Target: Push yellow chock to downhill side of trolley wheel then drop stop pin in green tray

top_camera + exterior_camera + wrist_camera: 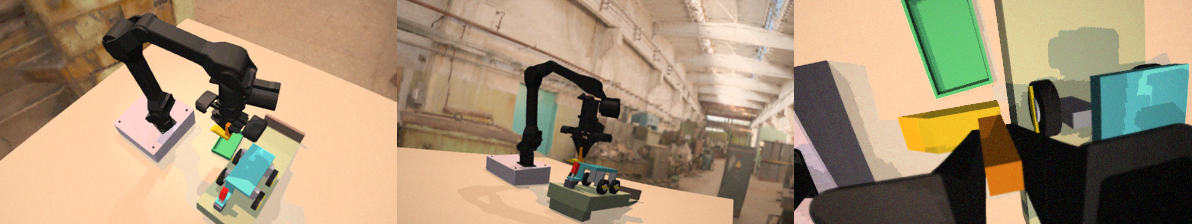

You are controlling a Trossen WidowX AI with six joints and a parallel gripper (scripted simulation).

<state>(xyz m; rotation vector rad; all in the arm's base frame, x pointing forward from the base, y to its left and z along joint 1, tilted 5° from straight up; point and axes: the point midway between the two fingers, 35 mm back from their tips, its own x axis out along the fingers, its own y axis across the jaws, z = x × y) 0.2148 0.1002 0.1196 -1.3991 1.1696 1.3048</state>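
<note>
Now: the red-headed stop pin 14 cm to the right of my gripper tip, 11 cm ahead of it and 3 cm below it. The rest, counted from my gripper tip: dark ramp lip (21 cm to the left, 13 cm below, 7 cm ahead); then yellow chock (2 cm behind, 1 cm to the right, 1 cm below); then cyan trolley (12 cm ahead, 5 cm below, 4 cm to the right).
</note>
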